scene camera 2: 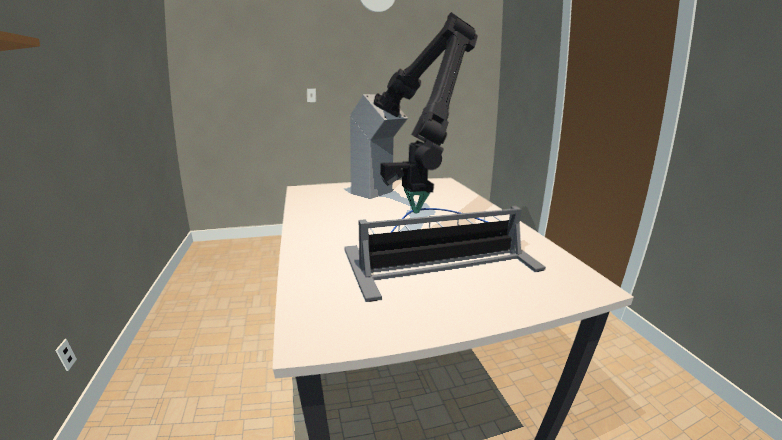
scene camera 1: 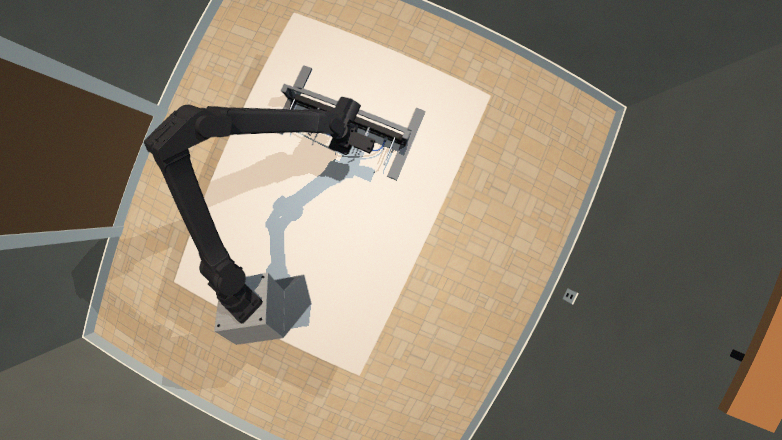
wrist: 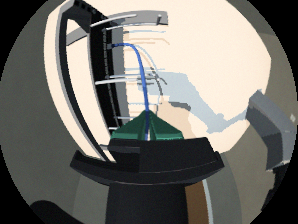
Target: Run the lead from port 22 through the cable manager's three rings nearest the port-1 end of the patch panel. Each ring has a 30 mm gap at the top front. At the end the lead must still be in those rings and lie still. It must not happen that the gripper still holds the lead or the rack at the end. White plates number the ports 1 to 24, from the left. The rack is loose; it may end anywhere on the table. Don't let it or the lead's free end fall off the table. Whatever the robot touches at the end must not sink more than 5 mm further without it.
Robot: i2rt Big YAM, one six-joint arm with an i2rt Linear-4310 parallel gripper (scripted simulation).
Scene:
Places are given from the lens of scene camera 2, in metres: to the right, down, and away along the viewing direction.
grey rack [scene camera 2: 395,250]: 0.01, 0.08, 0.94

